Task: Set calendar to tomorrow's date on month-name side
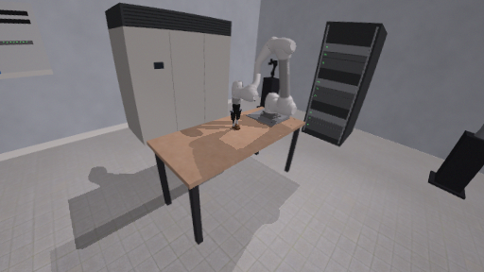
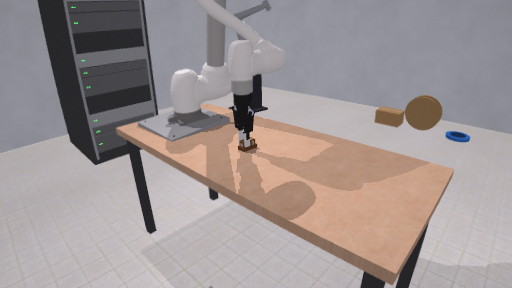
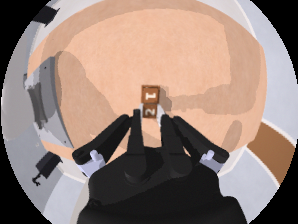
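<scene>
Right now the small brown wooden tray is 20 mm to the left of my hand and 40 mm below it.
</scene>
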